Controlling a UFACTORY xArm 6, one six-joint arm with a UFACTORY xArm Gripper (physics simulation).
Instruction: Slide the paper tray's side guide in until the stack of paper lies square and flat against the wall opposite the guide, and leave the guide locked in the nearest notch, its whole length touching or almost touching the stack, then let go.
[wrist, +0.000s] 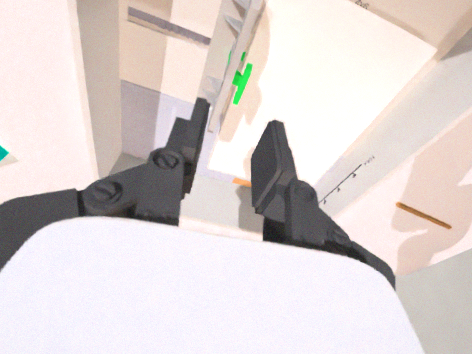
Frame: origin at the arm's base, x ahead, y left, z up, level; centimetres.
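Seen in the pictures: gripper, between the fingertips: (232, 131).
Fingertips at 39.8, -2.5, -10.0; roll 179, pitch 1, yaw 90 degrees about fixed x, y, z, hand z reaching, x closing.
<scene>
Pixels of each thing's top centre, then the offset from my fingertips to it, as dx, dy, dz. "*": a spot on its surface instead.
- side guide, a spot on its surface: (218, 75) * +2.7, -1.4, -12.5
- white paper stack, centre of its top: (297, 121) +3.8, +7.9, -10.5
- dark slot, a spot on its surface: (170, 26) * +0.2, -6.9, -13.8
- small orange piece, a spot on its surface: (241, 182) * +17.7, +6.2, -12.7
- brown stick, centre of its top: (426, 218) +16.2, +44.4, -14.0
- teal object, a spot on its surface: (3, 153) * +26.0, -31.5, -13.9
The side guide (218, 75), a grey upright plate with small ribs, runs along the left side of the paper stack in the wrist view. Its green tab (243, 82) faces the stack. The white paper stack (330, 85) looks flat, and its right edge runs close along the tray's grey right wall (395, 100). Shadow beside the guide hides whether it touches the stack. My gripper (232, 131) is partly open and empty. Its left fingertip appears just left of the guide's near end, its right fingertip over the stack. The green tab appears beyond and between the tips.
The tray's left wall (102, 75) stands left of the guide. A dark slot (170, 26) crosses the tray floor there. A small orange piece (241, 182) shows at the stack's near edge. A brown stick (424, 215) lies outside at right, and a teal object (3, 153) shows at far left.
</scene>
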